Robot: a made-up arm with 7 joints. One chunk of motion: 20 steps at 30 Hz.
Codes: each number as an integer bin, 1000 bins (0 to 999) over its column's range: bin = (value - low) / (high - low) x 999, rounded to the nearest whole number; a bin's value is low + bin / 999 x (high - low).
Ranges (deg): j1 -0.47..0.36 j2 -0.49..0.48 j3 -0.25..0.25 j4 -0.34..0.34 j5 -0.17..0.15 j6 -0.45..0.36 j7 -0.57..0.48
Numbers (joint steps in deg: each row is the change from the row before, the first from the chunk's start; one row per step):
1: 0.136 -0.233 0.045 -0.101 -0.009 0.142 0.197
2: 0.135 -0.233 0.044 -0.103 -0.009 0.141 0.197
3: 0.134 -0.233 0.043 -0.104 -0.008 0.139 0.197
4: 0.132 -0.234 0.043 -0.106 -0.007 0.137 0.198
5: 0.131 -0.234 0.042 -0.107 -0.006 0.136 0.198
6: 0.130 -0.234 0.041 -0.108 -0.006 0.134 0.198
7: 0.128 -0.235 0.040 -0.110 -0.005 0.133 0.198
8: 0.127 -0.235 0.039 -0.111 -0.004 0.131 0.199
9: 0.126 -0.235 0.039 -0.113 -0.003 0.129 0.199
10: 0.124 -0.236 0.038 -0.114 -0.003 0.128 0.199
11: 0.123 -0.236 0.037 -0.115 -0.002 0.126 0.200
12: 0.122 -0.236 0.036 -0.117 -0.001 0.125 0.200
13: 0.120 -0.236 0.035 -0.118 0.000 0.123 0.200
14: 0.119 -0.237 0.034 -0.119 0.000 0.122 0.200
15: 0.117 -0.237 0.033 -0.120 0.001 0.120 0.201
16: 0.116 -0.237 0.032 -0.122 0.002 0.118 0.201
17: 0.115 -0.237 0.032 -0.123 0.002 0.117 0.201
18: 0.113 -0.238 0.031 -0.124 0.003 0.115 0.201
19: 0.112 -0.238 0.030 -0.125 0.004 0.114 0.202
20: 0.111 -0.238 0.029 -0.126 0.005 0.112 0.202
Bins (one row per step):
1: 729 265 589 351 503 730 730
2: 728 265 587 348 503 729 730
3: 727 265 585 347 506 726 730
4: 725 264 585 344 509 724 731
5: 723 264 583 342 512 723 731
6: 722 264 581 341 512 720 731
7: 720 263 579 338 515 719 731
8: 719 263 577 336 518 717 732
9: 717 263 577 333 521 714 732
10: 715 262 575 332 521 713 732
11: 714 262 573 331 524 710 733
12: 713 262 571 328 528 709 733
13: 710 262 569 326 531 707 733
14: 709 261 567 325 531 705 733
15: 707 261 565 323 534 703 734
16: 705 261 563 320 537 701 734
17: 704 261 563 319 537 699 734
18: 702 260 561 317 540 697 734
19: 701 260 559 316 543 696 735
20: 699 260 557 314 546 693 735

